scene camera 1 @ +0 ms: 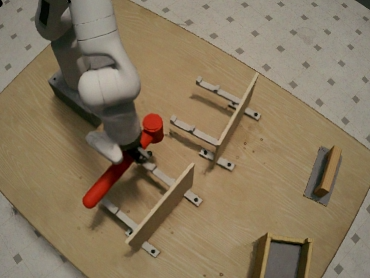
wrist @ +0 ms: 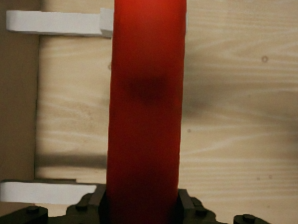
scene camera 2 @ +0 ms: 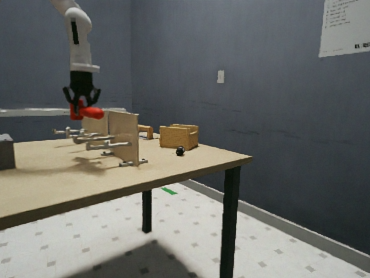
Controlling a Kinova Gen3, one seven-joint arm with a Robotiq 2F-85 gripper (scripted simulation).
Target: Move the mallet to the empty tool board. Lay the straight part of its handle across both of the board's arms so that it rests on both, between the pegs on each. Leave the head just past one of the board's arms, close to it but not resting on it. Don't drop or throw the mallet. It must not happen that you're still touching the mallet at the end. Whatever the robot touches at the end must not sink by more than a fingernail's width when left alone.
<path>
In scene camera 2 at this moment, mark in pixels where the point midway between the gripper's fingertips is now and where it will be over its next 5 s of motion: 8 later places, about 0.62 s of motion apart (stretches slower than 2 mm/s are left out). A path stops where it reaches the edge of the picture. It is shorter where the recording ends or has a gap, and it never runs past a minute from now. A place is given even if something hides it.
My gripper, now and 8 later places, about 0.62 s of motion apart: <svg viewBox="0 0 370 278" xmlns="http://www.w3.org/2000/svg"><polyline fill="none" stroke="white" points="83,115 83,113 77,112 64,111 61,111 62,119 63,128 63,131 63,129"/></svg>
</path>
